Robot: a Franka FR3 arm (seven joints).
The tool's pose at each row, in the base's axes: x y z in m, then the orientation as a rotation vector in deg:
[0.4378 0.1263 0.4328 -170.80 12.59 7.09]
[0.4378 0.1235 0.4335 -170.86 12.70 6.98]
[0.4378 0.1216 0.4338 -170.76 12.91 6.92]
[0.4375 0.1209 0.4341 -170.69 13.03 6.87]
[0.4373 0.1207 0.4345 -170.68 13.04 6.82]
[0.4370 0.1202 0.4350 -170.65 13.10 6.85]
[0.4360 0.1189 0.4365 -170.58 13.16 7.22]
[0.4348 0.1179 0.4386 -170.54 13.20 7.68]
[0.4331 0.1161 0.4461 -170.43 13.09 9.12]
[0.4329 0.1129 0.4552 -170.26 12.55 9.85]
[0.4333 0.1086 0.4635 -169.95 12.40 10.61]
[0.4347 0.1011 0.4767 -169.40 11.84 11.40]
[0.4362 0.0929 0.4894 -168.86 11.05 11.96]
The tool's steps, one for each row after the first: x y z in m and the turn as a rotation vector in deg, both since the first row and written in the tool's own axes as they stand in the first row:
[0.0003 0.0026 -0.0011 -0.05 0.08 0.07]
[0.0006 0.0045 -0.0017 0.04 0.13 0.20]
[0.0003 0.0051 -0.0021 0.11 0.16 0.28]
[0.0001 0.0053 -0.0025 0.12 0.19 0.29]
[-0.0001 0.0058 -0.0031 0.15 0.17 0.33]
[-0.0011 0.0070 -0.0047 0.18 -0.08 0.39]
[-0.0023 0.0078 -0.0068 0.18 -0.38 0.44]
[-0.0044 0.0088 -0.0144 0.16 -1.35 0.44]
[-0.0050 0.0107 -0.0238 0.27 -1.88 0.12]
[-0.0048 0.0136 -0.0327 0.51 -2.42 0.07]
[-0.0036 0.0188 -0.0469 0.99 -3.03 -0.26]
[-0.0022 0.0248 -0.0608 1.49 -3.51 -0.76]

